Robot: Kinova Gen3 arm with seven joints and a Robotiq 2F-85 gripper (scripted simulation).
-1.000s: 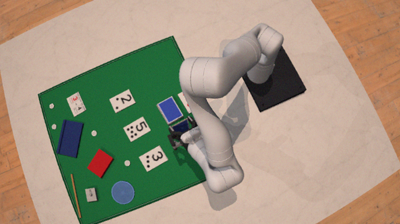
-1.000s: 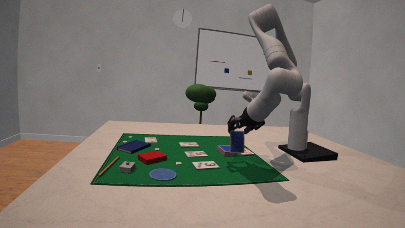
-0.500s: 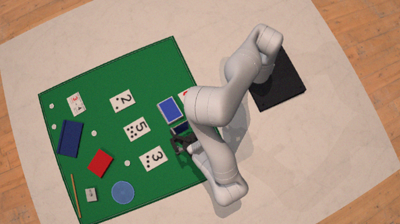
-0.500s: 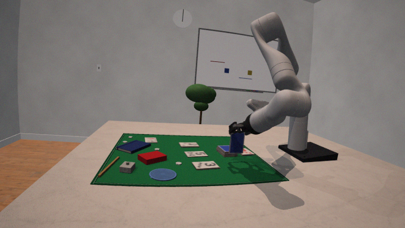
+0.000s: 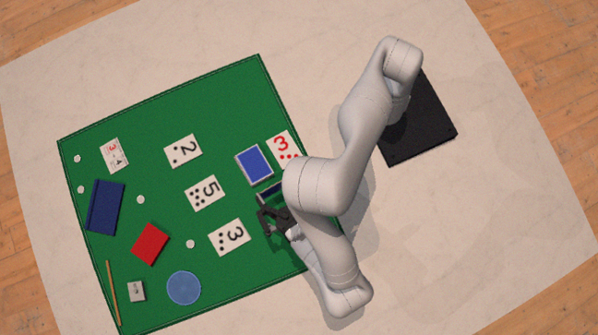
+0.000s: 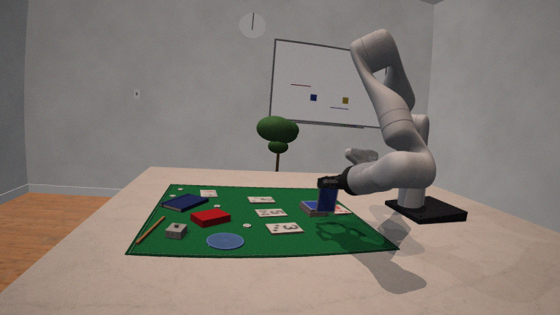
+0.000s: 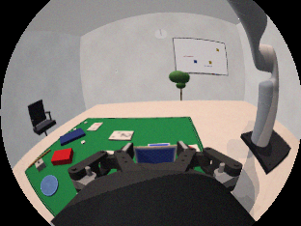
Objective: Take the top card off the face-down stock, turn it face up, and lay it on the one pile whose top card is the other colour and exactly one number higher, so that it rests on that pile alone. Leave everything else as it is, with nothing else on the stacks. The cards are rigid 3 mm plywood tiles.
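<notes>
Right now my hand is 40 mm above the card and 10 mm to the left of it. The rest, counted from my hand: green mat 180 mm ahead, 130 mm to the right, 130 mm below; then red box 330 mm ahead, 110 mm below, 50 mm to the right; then grey box 420 mm ahead, 100 mm below, 40 mm to the left.
</notes>
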